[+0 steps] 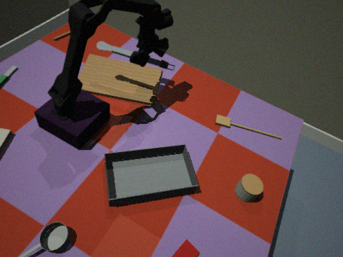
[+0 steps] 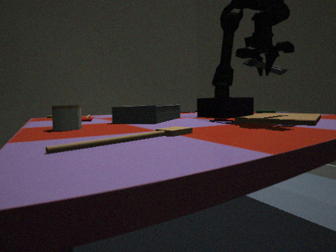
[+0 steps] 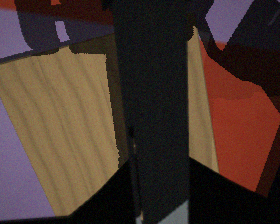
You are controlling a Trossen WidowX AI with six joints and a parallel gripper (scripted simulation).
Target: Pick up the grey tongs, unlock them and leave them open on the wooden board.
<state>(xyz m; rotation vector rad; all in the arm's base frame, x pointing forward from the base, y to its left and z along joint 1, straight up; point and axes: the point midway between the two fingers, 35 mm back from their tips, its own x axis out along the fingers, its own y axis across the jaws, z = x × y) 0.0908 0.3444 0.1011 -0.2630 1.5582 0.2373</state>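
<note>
Right now my gripper tip is 150 mm above the wooden board, 110 mm past it and 10 mm to the left of it. The rest, counted from my gripper tip: roasting tin 320 mm to the right, 290 mm ahead, 130 mm below; lidded canister 610 mm ahead, 150 mm to the right, 120 mm below.
</note>
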